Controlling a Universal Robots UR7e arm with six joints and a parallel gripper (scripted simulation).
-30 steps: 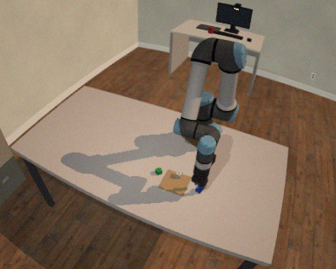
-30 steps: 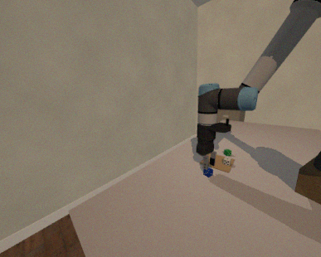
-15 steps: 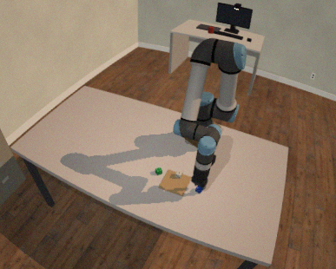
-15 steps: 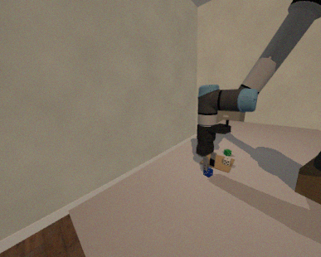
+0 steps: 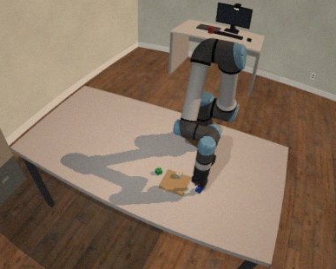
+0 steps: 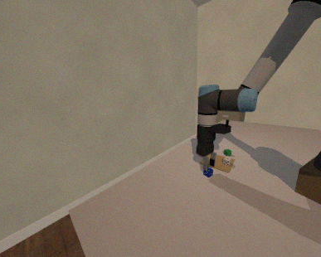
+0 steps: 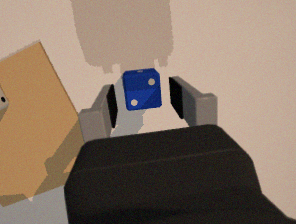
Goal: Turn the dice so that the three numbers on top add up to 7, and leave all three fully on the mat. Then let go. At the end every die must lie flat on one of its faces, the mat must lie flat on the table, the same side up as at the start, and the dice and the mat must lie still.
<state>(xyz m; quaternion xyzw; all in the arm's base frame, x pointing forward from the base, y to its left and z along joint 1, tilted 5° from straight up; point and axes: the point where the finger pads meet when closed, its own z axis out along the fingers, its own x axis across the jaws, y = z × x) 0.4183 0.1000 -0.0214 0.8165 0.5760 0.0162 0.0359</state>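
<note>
My hand is 4 cm above the blue die. From my hand the other things lie so: white die 6 cm behind, 13 cm to the right, 4 cm below; then green die 4 cm behind, 25 cm to the right, 4 cm below; then tan mat 1 cm behind, 14 cm to the right, 5 cm below.
</note>
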